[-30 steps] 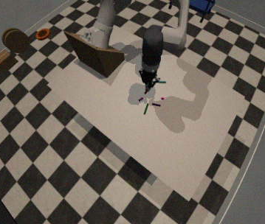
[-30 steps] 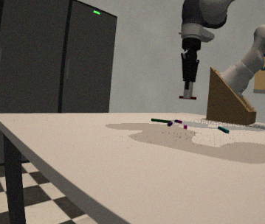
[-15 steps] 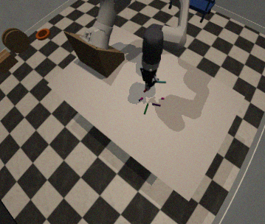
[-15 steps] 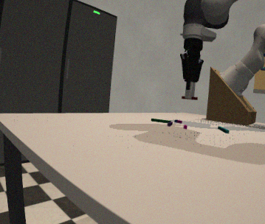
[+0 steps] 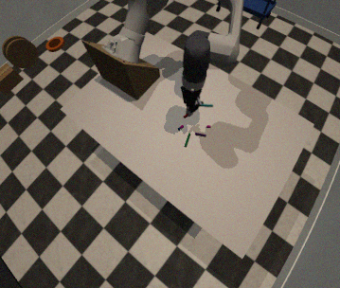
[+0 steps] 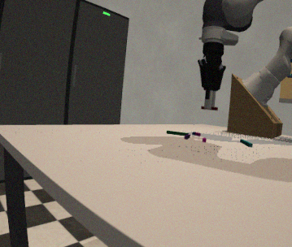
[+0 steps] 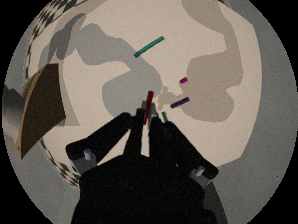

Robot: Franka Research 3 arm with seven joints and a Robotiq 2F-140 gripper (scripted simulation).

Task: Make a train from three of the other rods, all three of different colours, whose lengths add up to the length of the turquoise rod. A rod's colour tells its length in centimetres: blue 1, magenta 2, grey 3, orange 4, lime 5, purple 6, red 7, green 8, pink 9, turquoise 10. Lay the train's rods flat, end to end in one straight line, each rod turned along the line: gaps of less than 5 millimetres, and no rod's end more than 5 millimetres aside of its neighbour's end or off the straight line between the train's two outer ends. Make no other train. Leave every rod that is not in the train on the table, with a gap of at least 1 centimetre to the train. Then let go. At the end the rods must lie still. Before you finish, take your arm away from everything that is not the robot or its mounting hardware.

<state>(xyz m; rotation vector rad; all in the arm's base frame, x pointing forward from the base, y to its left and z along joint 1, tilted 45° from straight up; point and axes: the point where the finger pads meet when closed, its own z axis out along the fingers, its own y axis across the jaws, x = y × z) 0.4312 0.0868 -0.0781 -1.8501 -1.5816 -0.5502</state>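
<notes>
Now: the blue rod 1 cm behind my hand, 6 cm to the right of it and 13 cm below it. From my hand the other things lie so: purple rod 10 cm ahead, 1 cm to the right, 13 cm below; then red rod 3 cm below; then green rod 6 cm ahead, 8 cm to the right, 13 cm below.
</notes>
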